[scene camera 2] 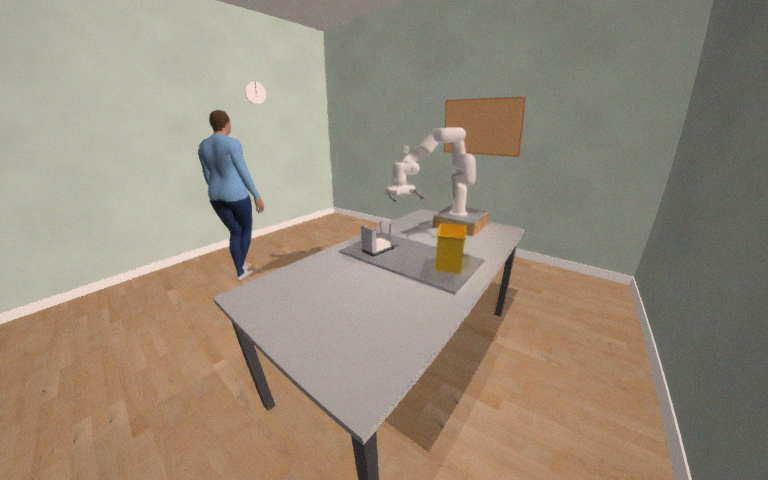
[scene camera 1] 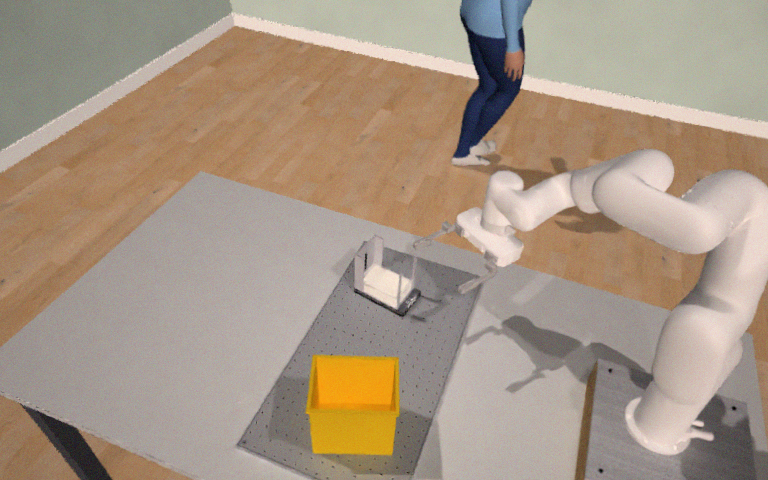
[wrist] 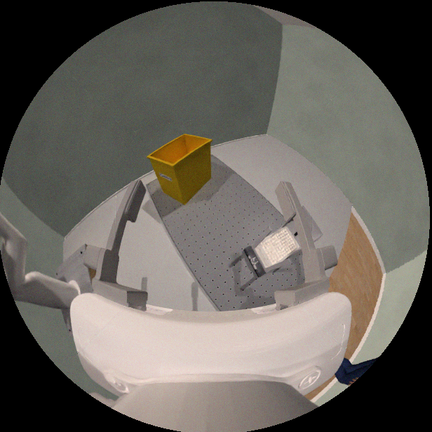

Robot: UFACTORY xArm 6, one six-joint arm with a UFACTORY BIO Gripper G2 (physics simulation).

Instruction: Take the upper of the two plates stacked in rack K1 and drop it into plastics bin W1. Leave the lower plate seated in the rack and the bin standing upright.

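Frame: origin at the arm's base, x ahead, y left, z up, level; centimetres.
Seen in the pictures: end effector, tool point: (scene camera 2: 408,198) (scene camera 1: 443,264); arm's base, origin of the base link: (scene camera 2: 458,213) (scene camera 1: 655,425).
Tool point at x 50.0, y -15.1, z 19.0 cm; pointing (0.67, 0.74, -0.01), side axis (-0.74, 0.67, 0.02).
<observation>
Offsets run from my tool point to a thing's top centre. Level surfaces: height alone.
Rack K1 @[dx +14.6, dy -11.3, dz -12.6 cm] (scene camera 1: 359,275) (scene camera 2: 368,240) (wrist: 253,262) has a dark base, a tall panel and thin posts, and stands at the back end of the perforated board. White plates sit stacked in it; the upper plate @[dx +15.6, dy -11.7, dz -22.7 cm] (scene camera 1: 387,278) (wrist: 278,246) shows a grid of wells in the wrist view. The lower plate is mostly hidden beneath it. The yellow plastics bin W1 @[dx +12.2, dy +28.8, dz -9.4 cm] (scene camera 1: 352,433) (scene camera 2: 449,254) (wrist: 186,181) stands upright at the board's other end. My gripper (scene camera 1: 440,267) (scene camera 2: 408,199) (wrist: 212,184) is wide open and empty, above and to the right of the rack in scene camera 1.
The perforated board @[dz -27.4 cm] (scene camera 1: 334,333) (scene camera 2: 410,260) (wrist: 200,235) lies on the grey table @[dz -28.7 cm] (scene camera 1: 169,294) (scene camera 2: 339,316). The arm's base stands on a raised block (scene camera 1: 611,430) (scene camera 2: 476,224) at the right in scene camera 1. A person (scene camera 1: 492,84) (scene camera 2: 222,169) stands on the floor beyond the table.
</observation>
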